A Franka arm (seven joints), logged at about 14 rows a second.
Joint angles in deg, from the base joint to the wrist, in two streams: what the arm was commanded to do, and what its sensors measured. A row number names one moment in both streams.
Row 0, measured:
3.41 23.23 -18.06 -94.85 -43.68 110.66 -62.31
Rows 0 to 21, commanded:
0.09 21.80 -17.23 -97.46 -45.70 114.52 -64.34
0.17 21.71 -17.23 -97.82 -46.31 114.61 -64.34
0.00 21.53 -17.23 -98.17 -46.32 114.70 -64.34
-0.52 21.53 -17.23 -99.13 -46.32 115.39 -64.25
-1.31 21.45 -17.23 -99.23 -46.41 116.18 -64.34
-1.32 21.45 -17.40 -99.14 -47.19 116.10 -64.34
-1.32 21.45 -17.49 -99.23 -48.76 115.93 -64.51
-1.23 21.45 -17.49 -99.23 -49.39 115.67 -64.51
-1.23 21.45 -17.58 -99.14 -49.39 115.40 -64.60
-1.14 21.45 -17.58 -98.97 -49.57 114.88 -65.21
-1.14 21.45 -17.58 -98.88 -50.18 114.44 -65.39
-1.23 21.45 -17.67 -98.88 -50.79 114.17 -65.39
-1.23 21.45 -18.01 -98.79 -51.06 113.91 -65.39
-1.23 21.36 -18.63 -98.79 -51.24 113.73 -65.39
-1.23 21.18 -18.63 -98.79 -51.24 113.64 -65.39
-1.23 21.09 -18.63 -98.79 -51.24 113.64 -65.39
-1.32 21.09 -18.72 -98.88 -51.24 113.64 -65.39
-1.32 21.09 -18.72 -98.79 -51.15 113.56 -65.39
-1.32 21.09 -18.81 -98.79 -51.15 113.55 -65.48
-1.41 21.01 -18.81 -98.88 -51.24 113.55 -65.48
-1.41 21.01 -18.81 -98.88 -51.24 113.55 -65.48
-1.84 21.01 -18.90 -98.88 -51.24 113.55 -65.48
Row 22, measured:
-1.17 22.71 -19.26 -97.26 -49.93 114.07 -64.91
